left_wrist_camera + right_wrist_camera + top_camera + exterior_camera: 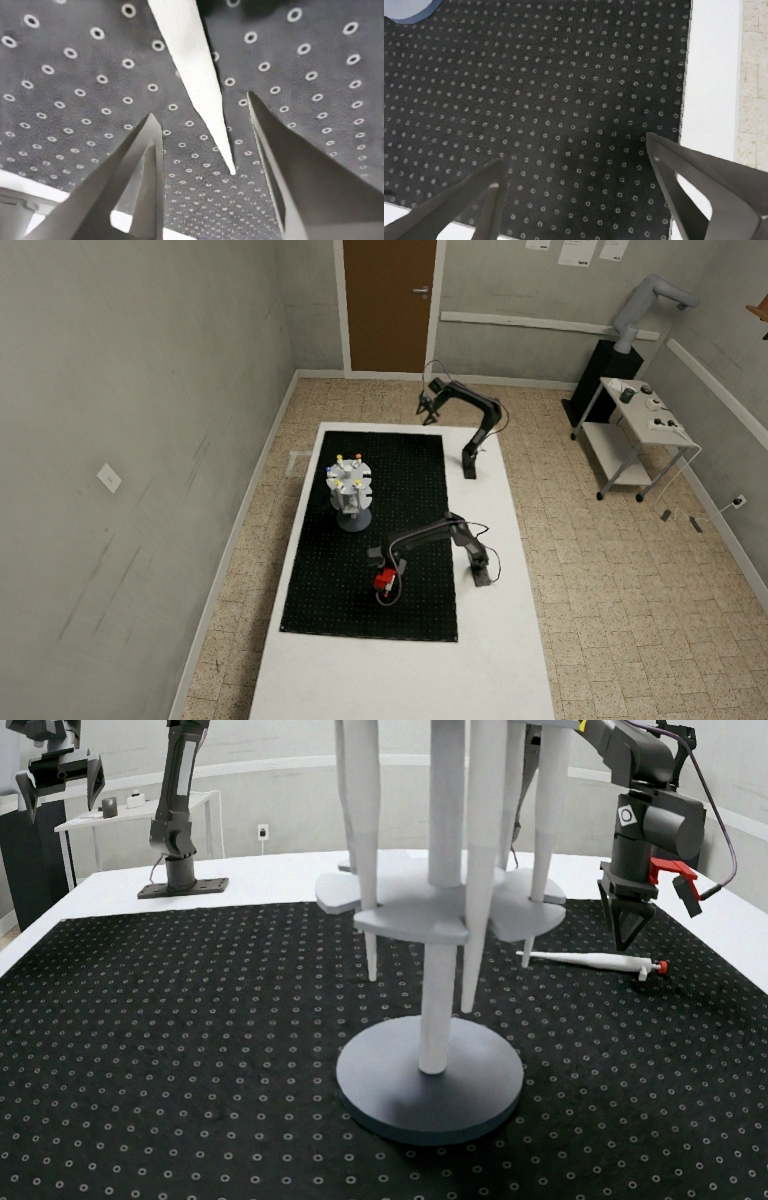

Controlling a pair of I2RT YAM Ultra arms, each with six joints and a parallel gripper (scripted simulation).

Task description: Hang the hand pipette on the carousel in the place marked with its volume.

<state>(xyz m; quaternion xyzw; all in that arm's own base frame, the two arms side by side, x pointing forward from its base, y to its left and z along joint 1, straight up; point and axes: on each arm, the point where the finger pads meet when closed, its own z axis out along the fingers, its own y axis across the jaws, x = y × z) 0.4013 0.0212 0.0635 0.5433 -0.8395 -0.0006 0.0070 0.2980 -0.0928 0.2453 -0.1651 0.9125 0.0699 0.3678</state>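
My left hand is 10 mm short of the white pipette, 20 mm to the left of it and 40 mm above it.
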